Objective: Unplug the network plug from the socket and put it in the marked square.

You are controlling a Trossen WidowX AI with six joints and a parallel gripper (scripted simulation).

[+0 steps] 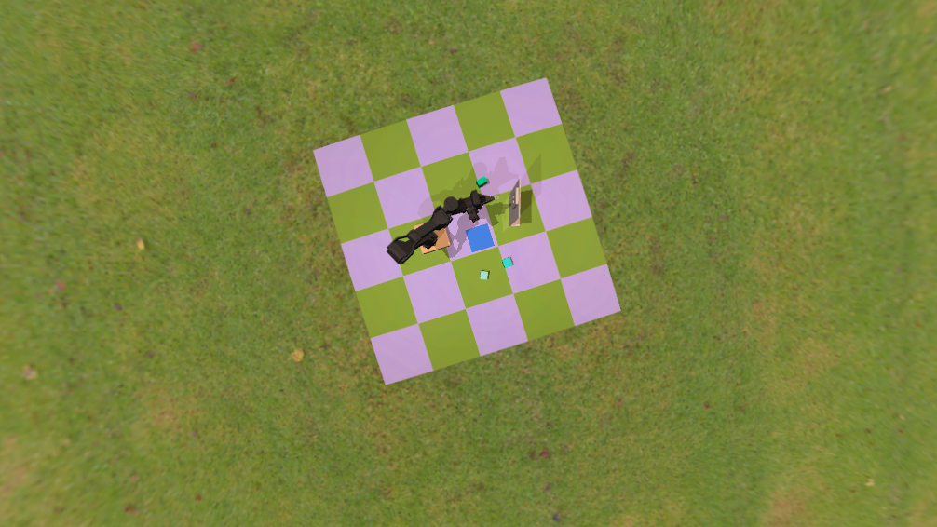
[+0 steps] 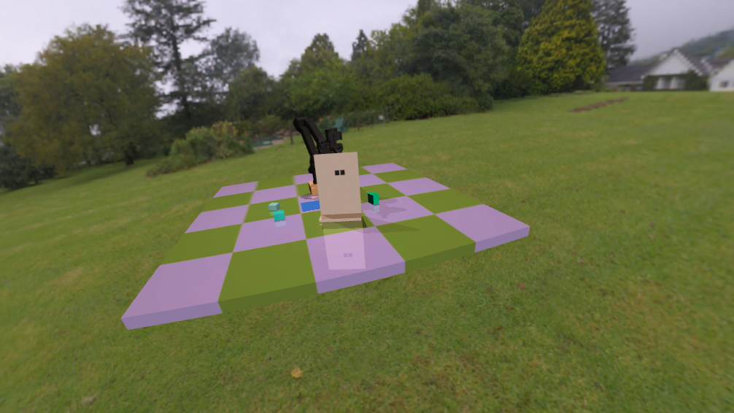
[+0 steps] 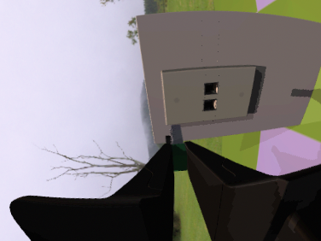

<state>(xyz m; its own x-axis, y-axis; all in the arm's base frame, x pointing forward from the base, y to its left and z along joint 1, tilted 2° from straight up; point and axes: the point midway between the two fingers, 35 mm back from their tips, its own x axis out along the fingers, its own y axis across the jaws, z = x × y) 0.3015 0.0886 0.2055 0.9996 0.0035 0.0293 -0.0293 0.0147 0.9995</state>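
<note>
Now: gripper tip 24 cm above the blue marked square, 13 cm to the left of it and 9 cm past it. The rest, counted from my gripper tip: network plug: 1 cm ahead; tan upright panel: 12 cm below, 11 cm ahead, 2 cm to the right.
</note>
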